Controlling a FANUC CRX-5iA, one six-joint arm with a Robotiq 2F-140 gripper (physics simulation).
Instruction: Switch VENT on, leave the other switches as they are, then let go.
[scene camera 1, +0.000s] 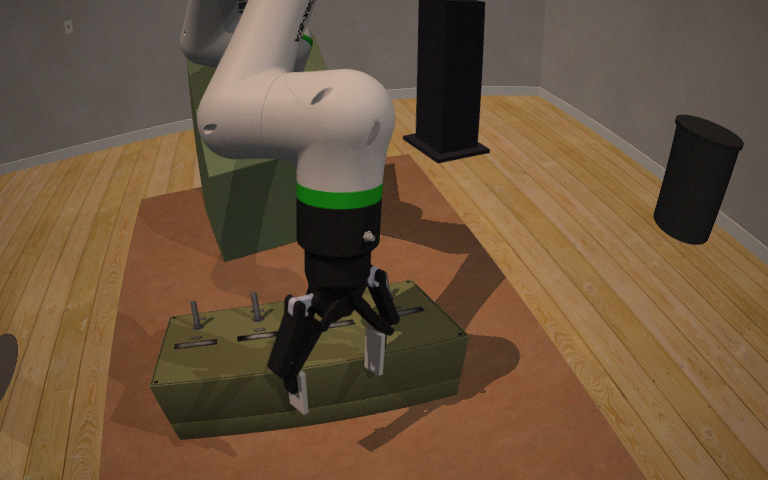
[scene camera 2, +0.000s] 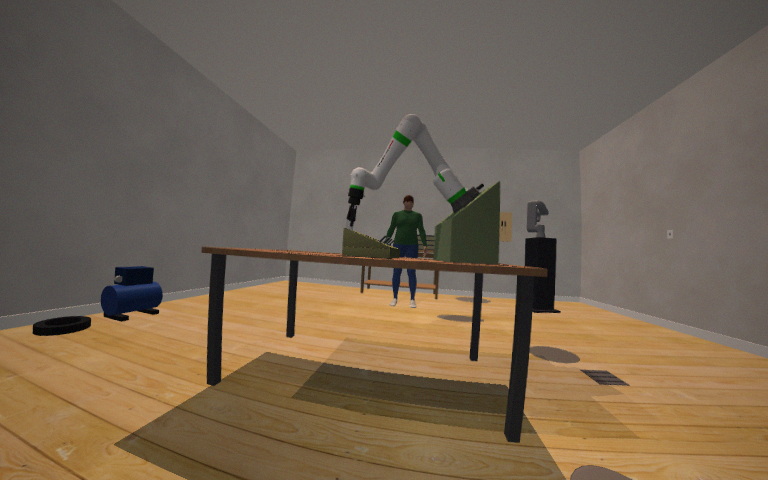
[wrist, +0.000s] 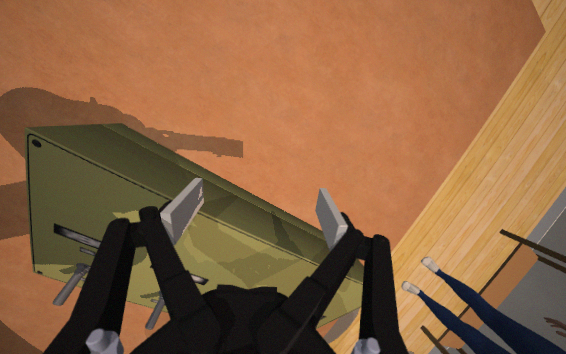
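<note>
You'd find my gripper (scene camera 1: 337, 388), (wrist: 261, 195) in view here.
</note>
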